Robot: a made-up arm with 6 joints. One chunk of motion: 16 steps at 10 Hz.
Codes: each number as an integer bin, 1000 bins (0 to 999) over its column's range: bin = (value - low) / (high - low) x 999, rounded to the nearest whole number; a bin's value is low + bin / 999 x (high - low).
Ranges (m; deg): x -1.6..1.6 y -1.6..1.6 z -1.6..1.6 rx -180..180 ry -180..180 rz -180..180
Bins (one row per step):
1: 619 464 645 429 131 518
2: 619 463 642 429 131 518
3: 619 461 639 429 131 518
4: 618 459 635 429 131 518
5: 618 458 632 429 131 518
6: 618 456 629 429 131 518
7: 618 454 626 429 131 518
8: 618 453 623 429 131 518
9: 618 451 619 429 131 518
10: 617 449 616 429 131 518
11: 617 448 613 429 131 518
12: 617 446 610 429 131 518
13: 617 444 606 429 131 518
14: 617 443 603 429 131 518
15: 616 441 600 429 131 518
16: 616 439 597 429 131 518
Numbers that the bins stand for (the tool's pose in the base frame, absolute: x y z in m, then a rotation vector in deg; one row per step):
1: 0.3828 -0.1137 0.4661 -25.41 -132.79 6.67
2: 0.3828 -0.1169 0.4565 -25.41 -132.79 6.67
3: 0.3828 -0.1233 0.4468 -25.41 -132.79 6.67
4: 0.3796 -0.1297 0.4340 -25.41 -132.79 6.67
5: 0.3796 -0.1329 0.4244 -25.41 -132.79 6.67
6: 0.3796 -0.1393 0.4148 -25.41 -132.79 6.67
7: 0.3796 -0.1457 0.4052 -25.41 -132.79 6.67
8: 0.3796 -0.1489 0.3956 -25.41 -132.79 6.67
9: 0.3796 -0.1554 0.3828 -25.41 -132.79 6.67
10: 0.3764 -0.1618 0.3732 -25.41 -132.79 6.67
11: 0.3764 -0.1650 0.3636 -25.41 -132.79 6.67
12: 0.3764 -0.1714 0.3540 -25.41 -132.79 6.67
13: 0.3764 -0.1778 0.3411 -25.41 -132.79 6.67
14: 0.3764 -0.1810 0.3315 -25.41 -132.79 6.67
15: 0.3732 -0.1874 0.3219 -25.41 -132.79 6.67
16: 0.3732 -0.1938 0.3123 -25.41 -132.79 6.67

